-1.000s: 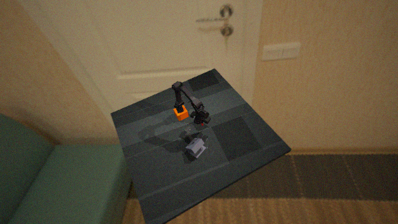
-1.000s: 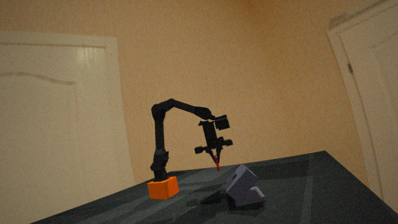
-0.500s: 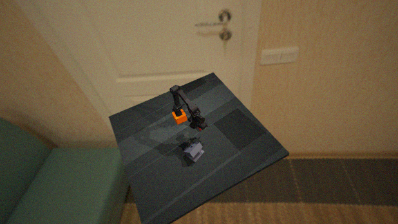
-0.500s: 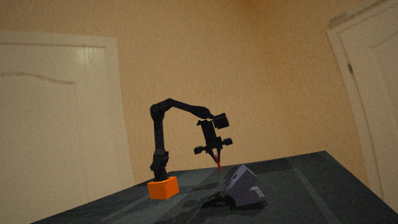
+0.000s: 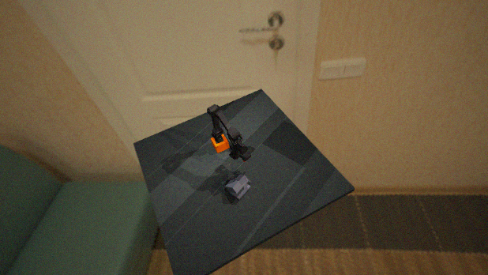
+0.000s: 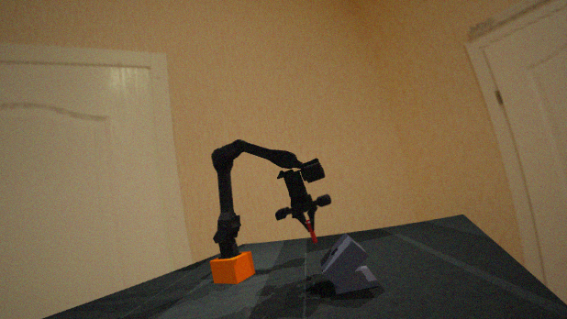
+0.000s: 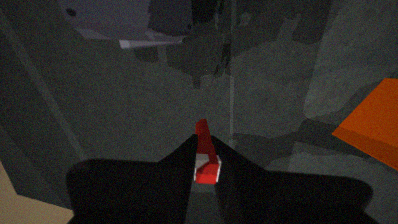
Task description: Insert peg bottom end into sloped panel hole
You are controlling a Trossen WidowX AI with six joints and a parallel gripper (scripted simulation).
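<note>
Right now the grey sloped panel is 140 mm ahead of my gripper tip, 110 mm to the right of it and 60 mm below it. Round my gripper tip: red peg: 20 mm above.
</note>
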